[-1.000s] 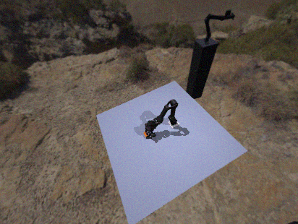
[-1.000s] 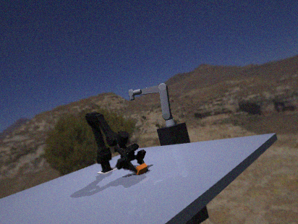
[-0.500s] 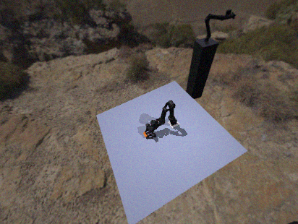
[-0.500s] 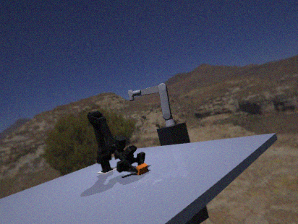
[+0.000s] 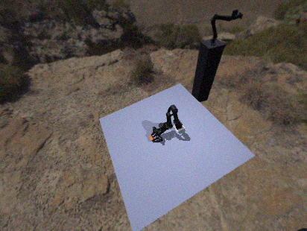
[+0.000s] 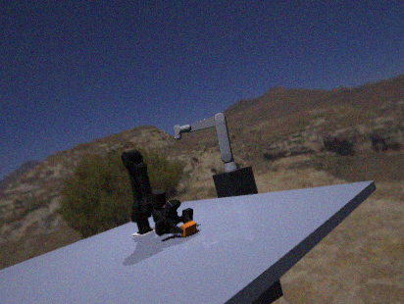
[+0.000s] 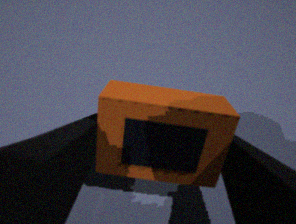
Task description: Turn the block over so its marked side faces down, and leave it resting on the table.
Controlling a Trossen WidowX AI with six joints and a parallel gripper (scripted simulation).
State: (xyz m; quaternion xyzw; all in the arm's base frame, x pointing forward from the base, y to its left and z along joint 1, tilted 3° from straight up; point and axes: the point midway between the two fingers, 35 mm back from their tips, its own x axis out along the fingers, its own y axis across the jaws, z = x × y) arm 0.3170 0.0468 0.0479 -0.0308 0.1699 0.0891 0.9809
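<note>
The block lies 10 mm behind my gripper tip.
</note>
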